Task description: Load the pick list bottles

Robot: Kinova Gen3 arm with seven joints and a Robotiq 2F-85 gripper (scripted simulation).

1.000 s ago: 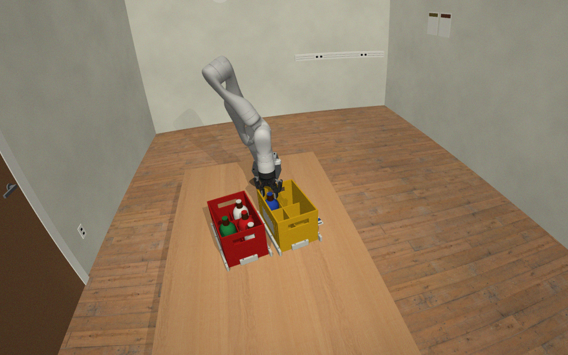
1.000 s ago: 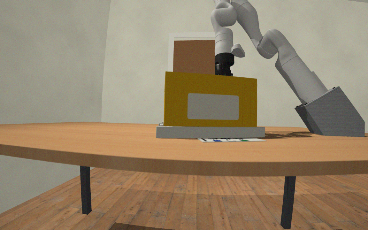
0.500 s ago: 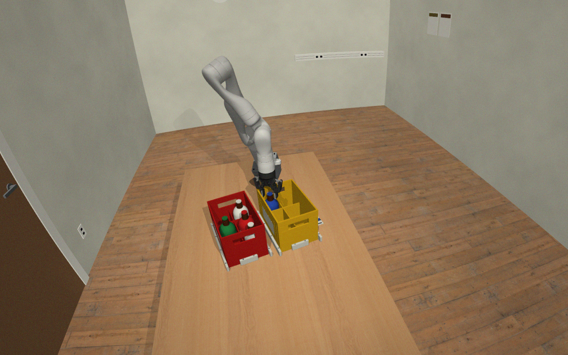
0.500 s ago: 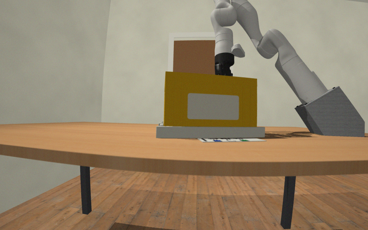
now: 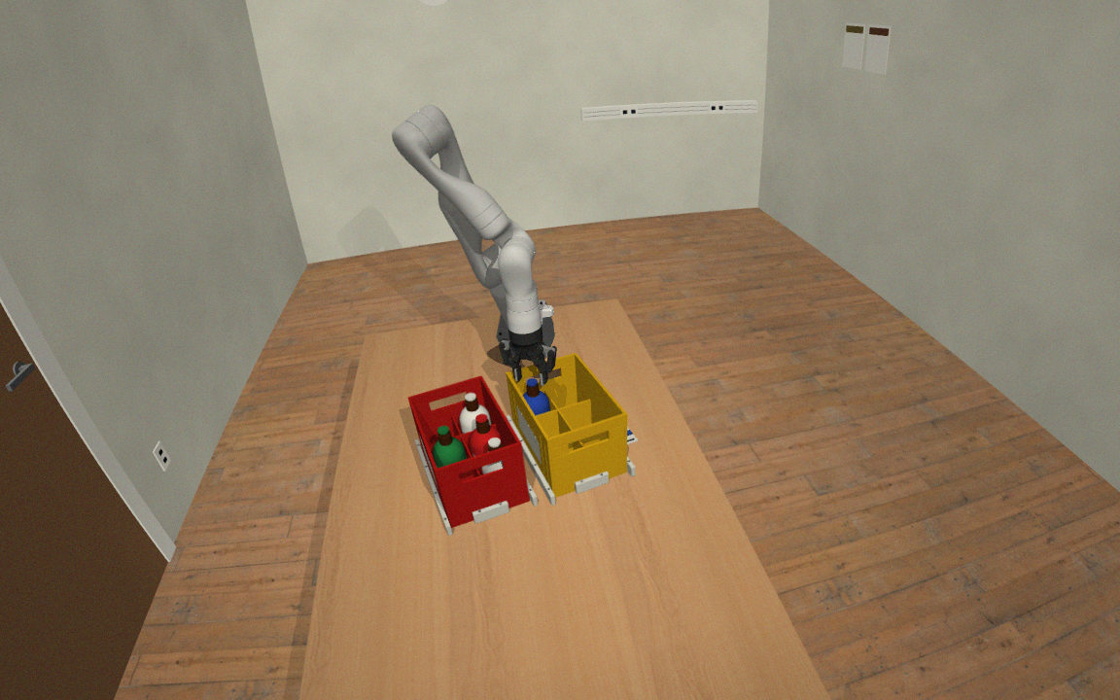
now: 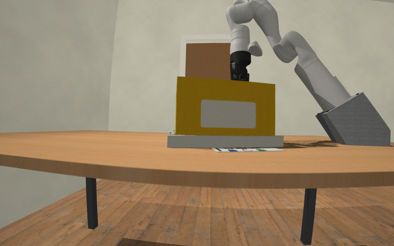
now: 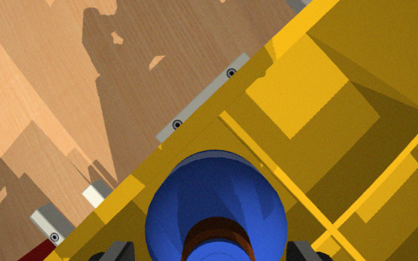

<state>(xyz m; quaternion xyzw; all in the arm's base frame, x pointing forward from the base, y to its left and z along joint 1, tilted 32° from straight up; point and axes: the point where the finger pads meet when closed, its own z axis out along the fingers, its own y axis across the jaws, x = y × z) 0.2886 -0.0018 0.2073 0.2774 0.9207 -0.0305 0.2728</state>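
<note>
My hand is 90 mm above the blue bottle. Also, from my hand: yellow crate 90 mm ahead, 50 mm to the left, 90 mm below; then red bottle 100 mm ahead, 140 mm to the right, 90 mm below; then red crate 100 mm ahead, 180 mm to the right, 90 mm below.
</note>
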